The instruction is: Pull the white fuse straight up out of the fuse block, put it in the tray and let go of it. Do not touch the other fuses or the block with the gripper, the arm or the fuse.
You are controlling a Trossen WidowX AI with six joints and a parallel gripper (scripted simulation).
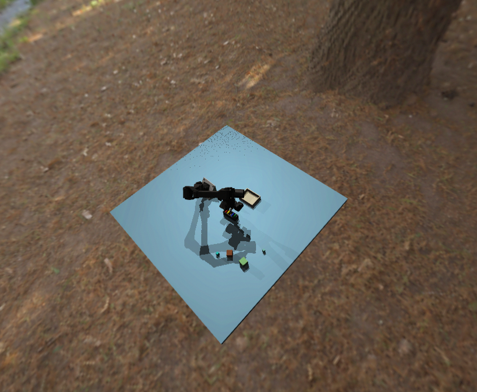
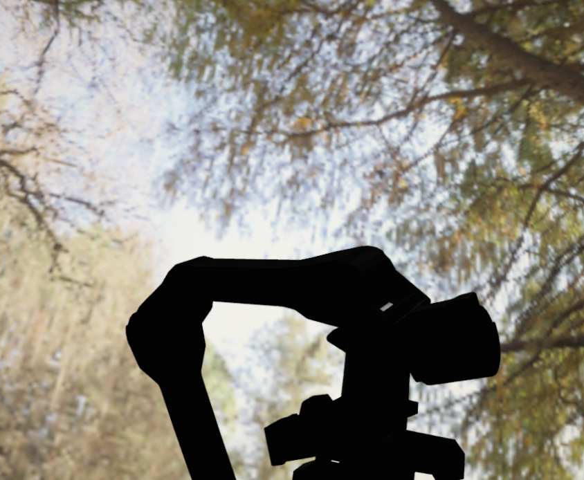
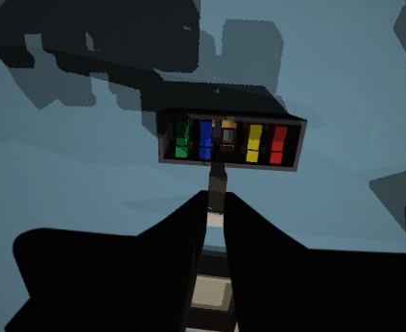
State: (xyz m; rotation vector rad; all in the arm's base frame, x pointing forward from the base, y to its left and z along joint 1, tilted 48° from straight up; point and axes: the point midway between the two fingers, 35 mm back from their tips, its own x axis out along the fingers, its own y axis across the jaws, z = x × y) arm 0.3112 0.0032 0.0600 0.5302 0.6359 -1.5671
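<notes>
My gripper tip is now 1 cm short of the tan tray, 19 cm to the right of it and 10 cm above it.
</notes>
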